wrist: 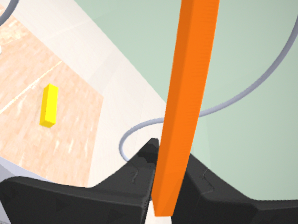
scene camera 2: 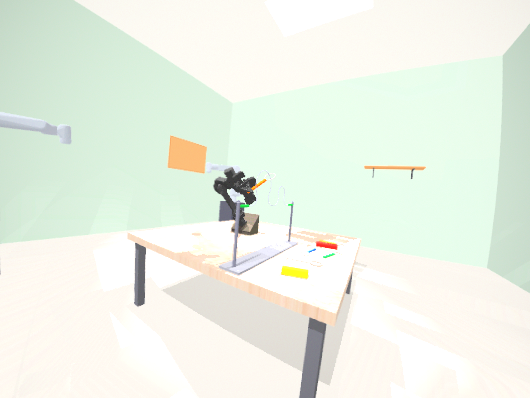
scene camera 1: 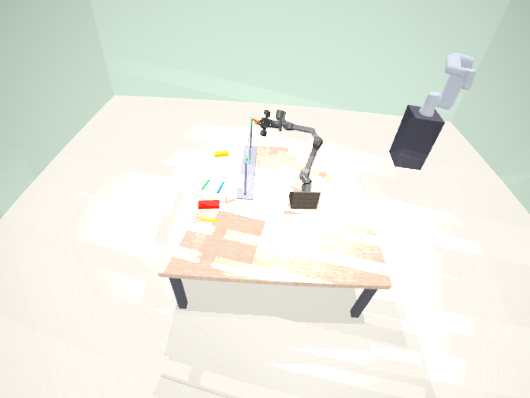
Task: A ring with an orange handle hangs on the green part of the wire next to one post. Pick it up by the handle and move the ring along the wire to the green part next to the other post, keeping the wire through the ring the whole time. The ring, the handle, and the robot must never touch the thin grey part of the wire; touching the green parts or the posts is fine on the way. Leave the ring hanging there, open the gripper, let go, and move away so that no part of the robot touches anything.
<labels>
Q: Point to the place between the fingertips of my gripper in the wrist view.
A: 162, 146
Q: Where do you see a wire stand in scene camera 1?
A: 247, 175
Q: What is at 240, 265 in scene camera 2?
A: A wire stand.
</labels>
